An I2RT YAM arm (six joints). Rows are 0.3 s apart.
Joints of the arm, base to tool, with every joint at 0 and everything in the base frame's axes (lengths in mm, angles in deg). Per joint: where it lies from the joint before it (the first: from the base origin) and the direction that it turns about. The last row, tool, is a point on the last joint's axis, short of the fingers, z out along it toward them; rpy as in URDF.
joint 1: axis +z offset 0 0 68
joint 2: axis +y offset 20 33.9 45.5
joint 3: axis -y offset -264 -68.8 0
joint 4: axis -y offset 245 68.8 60
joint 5: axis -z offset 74 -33.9 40.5
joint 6: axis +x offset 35.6 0 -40.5
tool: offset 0 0 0 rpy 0 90 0
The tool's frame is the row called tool.
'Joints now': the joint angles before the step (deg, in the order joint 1, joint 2, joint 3, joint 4, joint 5, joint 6). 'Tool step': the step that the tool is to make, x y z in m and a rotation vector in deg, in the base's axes. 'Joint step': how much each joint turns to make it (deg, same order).
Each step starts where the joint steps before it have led.
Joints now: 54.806 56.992 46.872 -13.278 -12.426 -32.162
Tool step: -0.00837 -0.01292 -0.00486 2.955 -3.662 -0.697
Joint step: 0.023 -4.917 -4.764 4.174 1.138 -0.962
